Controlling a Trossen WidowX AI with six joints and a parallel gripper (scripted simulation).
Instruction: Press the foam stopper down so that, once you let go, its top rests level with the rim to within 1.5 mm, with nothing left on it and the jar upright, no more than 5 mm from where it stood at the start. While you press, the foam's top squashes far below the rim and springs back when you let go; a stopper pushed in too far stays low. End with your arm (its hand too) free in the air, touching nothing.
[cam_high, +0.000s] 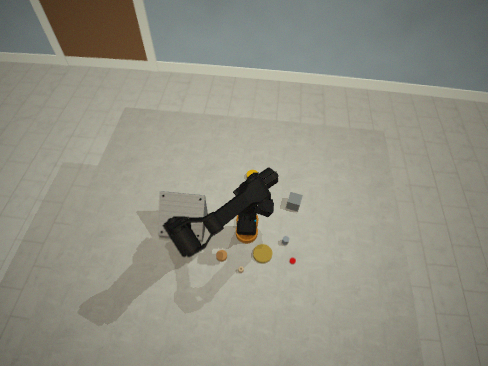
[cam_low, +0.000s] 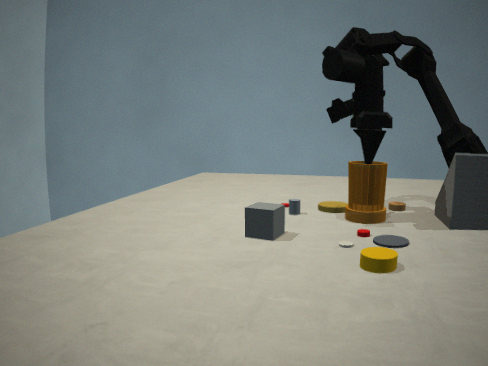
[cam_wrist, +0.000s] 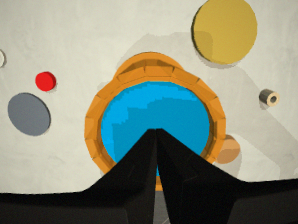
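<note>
Now: the blue foam stopper 4 cm below my hand. Also, from my hand: red disc (14 cm below, 12 cm to the left, 2 cm ahead); brown disc (14 cm below, 10 cm to the right, 9 cm behind); mustard disc (13 cm below, 8 cm to the right, 6 cm ahead).
</note>
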